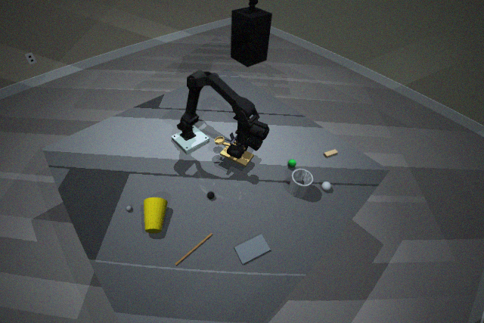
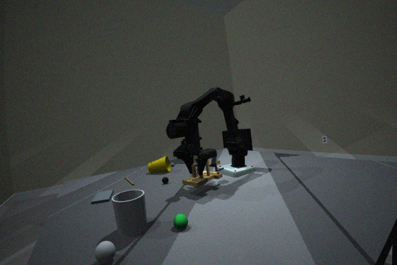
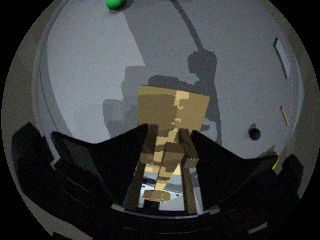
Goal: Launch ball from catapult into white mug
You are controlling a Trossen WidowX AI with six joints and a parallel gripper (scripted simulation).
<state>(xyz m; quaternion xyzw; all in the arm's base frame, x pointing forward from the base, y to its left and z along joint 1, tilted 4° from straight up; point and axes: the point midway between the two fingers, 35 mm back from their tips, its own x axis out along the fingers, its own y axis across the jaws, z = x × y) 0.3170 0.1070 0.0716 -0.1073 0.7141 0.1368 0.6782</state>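
The black ball lies 230 mm to the right of my gripper tip, 60 mm below it and 60 mm ahead of it. From my gripper tip the other things lie so: green ball: 190 mm to the left, 160 mm ahead, 60 mm below; wooden catapult: 70 mm behind, 20 mm above, 10 mm to the right; white mug: 270 mm ahead, 100 mm to the left, 50 mm below.
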